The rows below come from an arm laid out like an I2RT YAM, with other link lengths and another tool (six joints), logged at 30 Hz.
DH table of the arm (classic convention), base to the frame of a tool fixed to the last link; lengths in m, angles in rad. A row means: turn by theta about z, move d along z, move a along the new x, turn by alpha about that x. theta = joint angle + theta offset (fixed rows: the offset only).
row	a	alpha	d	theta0
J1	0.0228	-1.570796	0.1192	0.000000
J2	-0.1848	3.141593	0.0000	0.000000
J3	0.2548	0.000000	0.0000	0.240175
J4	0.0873	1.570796	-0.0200	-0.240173
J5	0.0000	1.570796	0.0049	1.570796
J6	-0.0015	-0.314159	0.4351	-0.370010
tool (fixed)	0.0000	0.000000	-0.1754	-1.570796
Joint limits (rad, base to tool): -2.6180..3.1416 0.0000..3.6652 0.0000..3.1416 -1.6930..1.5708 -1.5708..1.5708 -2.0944..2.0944
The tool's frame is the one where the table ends.
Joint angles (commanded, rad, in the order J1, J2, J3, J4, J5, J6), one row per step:
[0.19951 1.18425 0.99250 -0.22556 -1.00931 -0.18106]
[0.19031 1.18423 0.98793 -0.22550 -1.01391 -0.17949]
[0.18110 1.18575 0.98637 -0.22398 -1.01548 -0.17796]
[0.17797 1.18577 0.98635 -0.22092 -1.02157 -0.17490]
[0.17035 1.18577 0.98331 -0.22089 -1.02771 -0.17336]
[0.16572 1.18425 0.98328 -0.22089 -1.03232 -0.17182]
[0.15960 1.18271 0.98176 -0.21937 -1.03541 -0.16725]
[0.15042 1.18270 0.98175 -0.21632 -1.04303 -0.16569]
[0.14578 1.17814 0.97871 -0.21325 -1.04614 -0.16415]
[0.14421 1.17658 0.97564 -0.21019 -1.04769 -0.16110]
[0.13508 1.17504 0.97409 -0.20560 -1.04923 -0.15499]
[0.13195 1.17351 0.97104 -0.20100 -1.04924 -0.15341]
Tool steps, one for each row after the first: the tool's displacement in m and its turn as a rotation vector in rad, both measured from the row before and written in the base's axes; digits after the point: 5 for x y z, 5 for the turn. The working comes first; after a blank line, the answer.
Tool pose at each row, in the base's axes (x y z in m, rotation vector in rad; the steps are taken from these numbers as rounded here):
[0.35123 0.33922 0.25661 -1.82404 -1.53221 -1.21663]
[0.35315 0.33626 0.25501 -1.83044 -1.52364 -1.21310]
[0.35615 0.33313 0.25419 -1.83884 -1.51525 -1.21393]
[0.35603 0.33244 0.25544 -1.83468 -1.51295 -1.21495]
[0.35706 0.33014 0.25469 -1.83703 -1.50647 -1.21209]
[0.35736 0.32877 0.25574 -1.83617 -1.50350 -1.21355]
[0.35866 0.32671 0.25630 -1.83935 -1.49619 -1.21395]
[0.36004 0.32397 0.25768 -1.83880 -1.49137 -1.21848]
[0.36027 0.32242 0.25898 -1.83823 -1.48926 -1.22395]
[0.36038 0.32190 0.25897 -1.83825 -1.48636 -1.22379]
[0.36317 0.31861 0.25997 -1.84507 -1.47619 -1.22840]
[0.36412 0.31743 0.26010 -1.84716 -1.47363 -1.23225]

[0.00192 -0.00296 -0.00160 0.00146 0.00622 -0.00534]
[0.00300 -0.00313 -0.00082 0.00083 0.00306 -0.00811]
[-0.00012 -0.00069 0.00125 0.00397 0.00030 0.00177]
[0.00103 -0.00230 -0.00075 0.00245 0.00483 -0.00235]
[0.00030 -0.00137 0.00105 0.00260 0.00027 -0.00075]
[0.00130 -0.00206 0.00056 0.00296 0.00290 -0.00425]
[0.00138 -0.00274 0.00138 0.00404 -0.00109 -0.00254]
[0.00023 -0.00155 0.00130 0.00242 -0.00293 -0.00211]
[0.00011 -0.00052 -0.00001 0.00184 0.00136 -0.00076]
[0.00279 -0.00329 0.00100 0.00328 0.00118 -0.00892]
[0.00095 -0.00118 0.00013 0.00095 -0.00159 -0.00343]

